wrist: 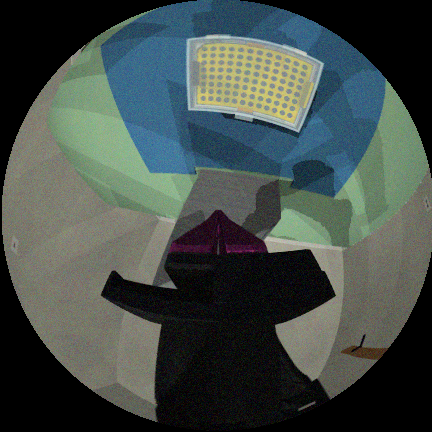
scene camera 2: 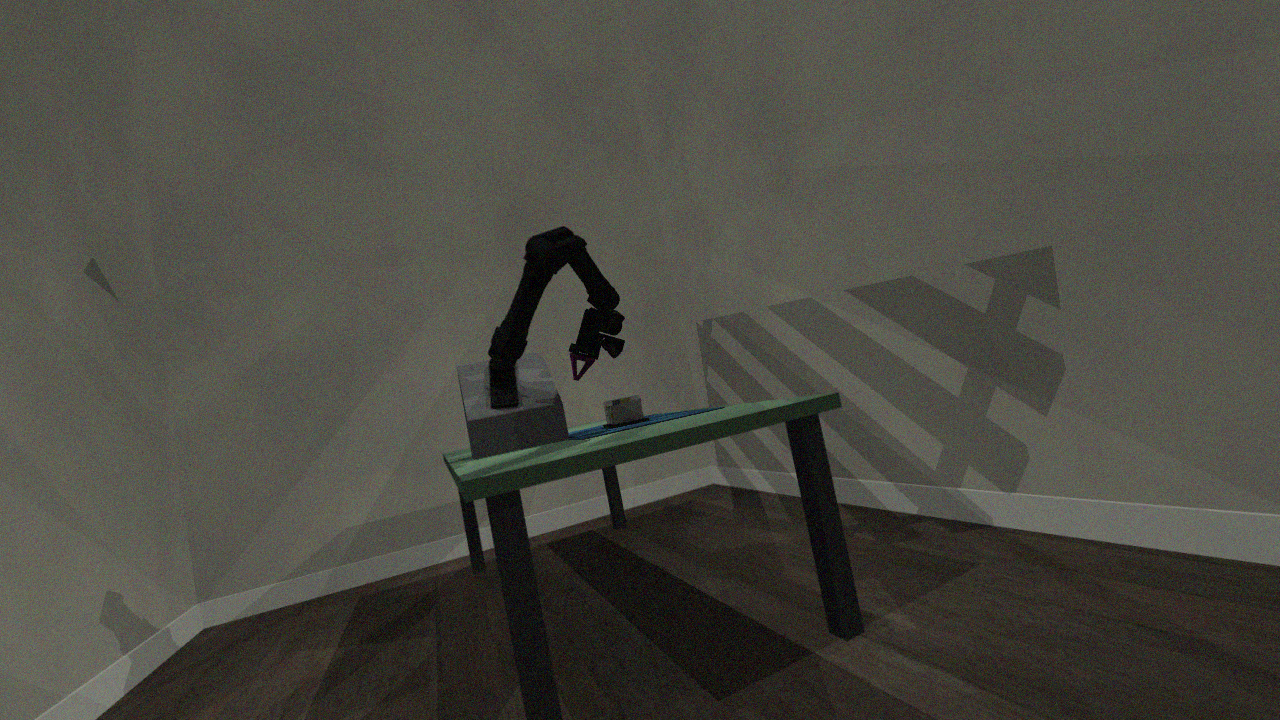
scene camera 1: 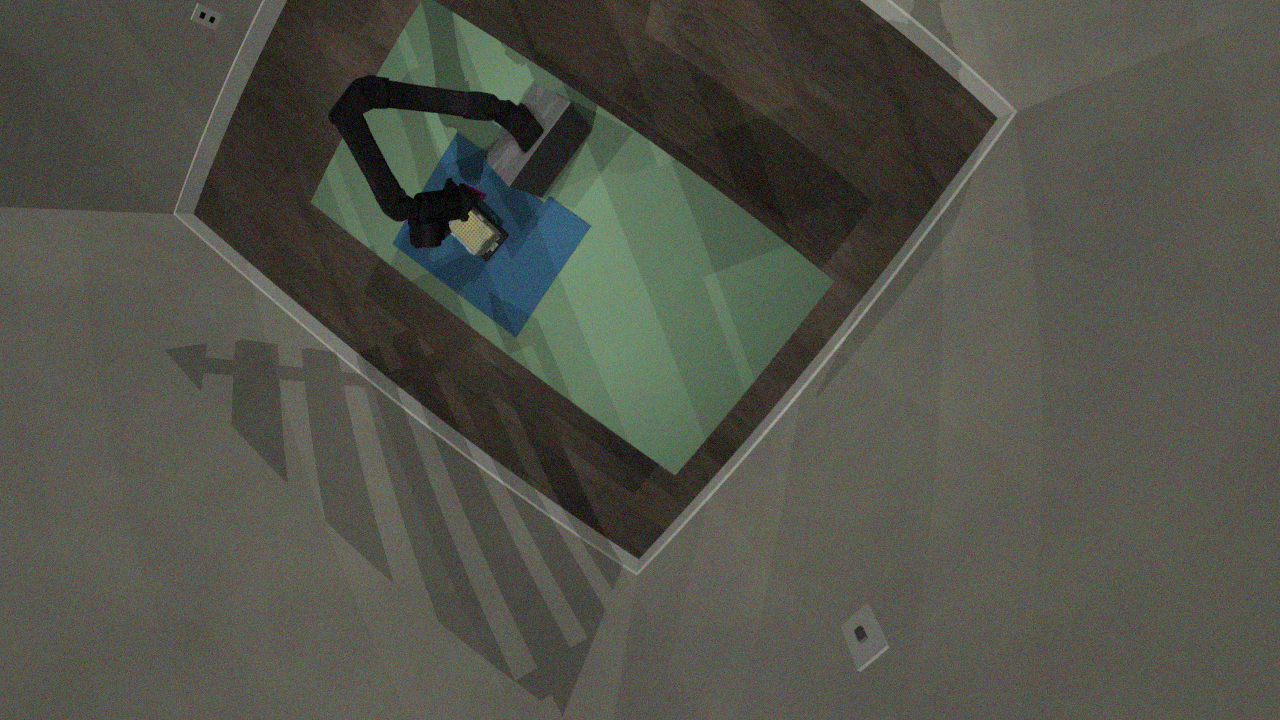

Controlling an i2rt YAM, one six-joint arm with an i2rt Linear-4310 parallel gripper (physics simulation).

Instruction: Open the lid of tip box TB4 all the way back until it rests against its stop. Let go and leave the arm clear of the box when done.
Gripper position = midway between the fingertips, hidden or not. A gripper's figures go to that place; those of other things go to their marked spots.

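Tip box lid [scene camera 1: 473,234] at 143 cm from the lens; my gripper [scene camera 1: 484,196] at 134 cm from the lens.
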